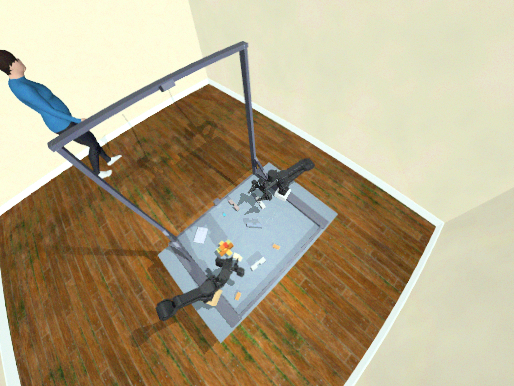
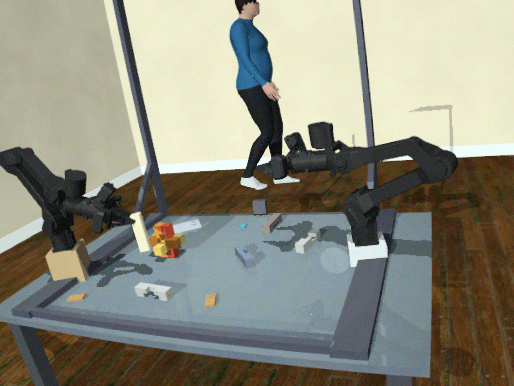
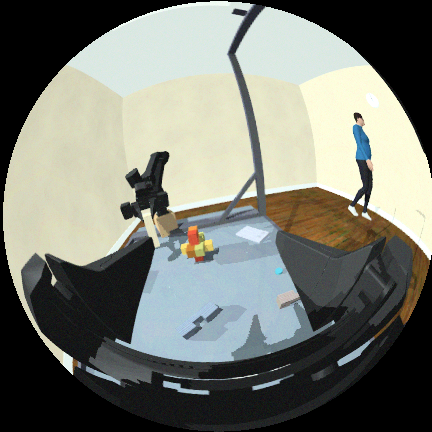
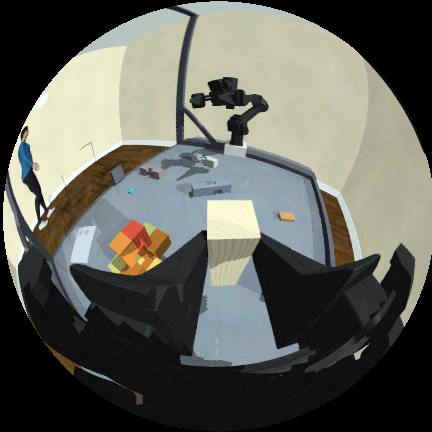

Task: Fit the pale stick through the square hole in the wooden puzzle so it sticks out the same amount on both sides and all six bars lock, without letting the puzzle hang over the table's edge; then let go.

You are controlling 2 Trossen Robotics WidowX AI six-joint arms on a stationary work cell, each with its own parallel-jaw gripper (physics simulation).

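Pixels of known places: left gripper, fingertip midpoint: (image 1: 252, 197) (image 2: 262, 165) (image 3: 214, 241) (image 4: 202, 98); right gripper, fingertip midpoint: (image 1: 236, 256) (image 2: 136, 220) (image 3: 147, 219) (image 4: 229, 236); left arm's base at its link origin: (image 1: 282, 191) (image 2: 366, 240) (image 4: 235, 143); right arm's base at its link origin: (image 1: 208, 294) (image 2: 64, 247) (image 3: 162, 213).
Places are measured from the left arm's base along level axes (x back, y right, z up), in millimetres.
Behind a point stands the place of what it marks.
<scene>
The pale stick (image 1: 237, 257) @[y -21, x -641, z 150 mm] (image 2: 141, 234) @[y -22, x -627, z 93 mm] (image 3: 151, 229) @[y -2, x -622, z 102 mm] (image 4: 233, 220) @[y -7, x -640, z 150 mm] is nearly upright, slightly tilted, beside the wooden puzzle (image 1: 225, 247) @[y 111, x -621, z 53 mm] (image 2: 167, 241) (image 3: 196, 246) (image 4: 137, 247) @[y 112, x -621, z 40 mm], apart from it. My right gripper (image 2: 132, 218) @[y -7, x -638, z 133 mm] (image 4: 229, 236) @[y -7, x -638, z 133 mm] is shut on the stick near its upper end. Whether the stick's lower end touches the table cannot be told. The puzzle, of red, orange and yellow bars, stands on the table, away from the edges. Its square hole is not clear. My left gripper (image 2: 266, 168) @[y 107, x -268, z 218 mm] (image 3: 214, 241) @[y 107, x -268, z 218 mm] is open and empty, high above the table.
On the table (image 2: 280, 300) @[y -188, x -231, z -50 mm] lie a blue-grey notched bar (image 2: 245, 256) @[y 17, x -345, z -22 mm] (image 3: 200, 321) @[y 54, x -356, z -47 mm], a white notched bar (image 2: 153, 295) @[y -147, x -573, z -33 mm], a light bar (image 2: 307, 242) @[y 82, x -167, z -26 mm], a brown bar (image 2: 272, 223) @[y 257, x -288, z -25 mm], small orange pieces (image 2: 210, 300) @[y -180, x -410, z -42 mm] (image 2: 76, 297) @[y -128, x -829, z -42 mm] and a white card (image 3: 252, 234) @[y 356, x -624, z -44 mm] behind the puzzle.
</scene>
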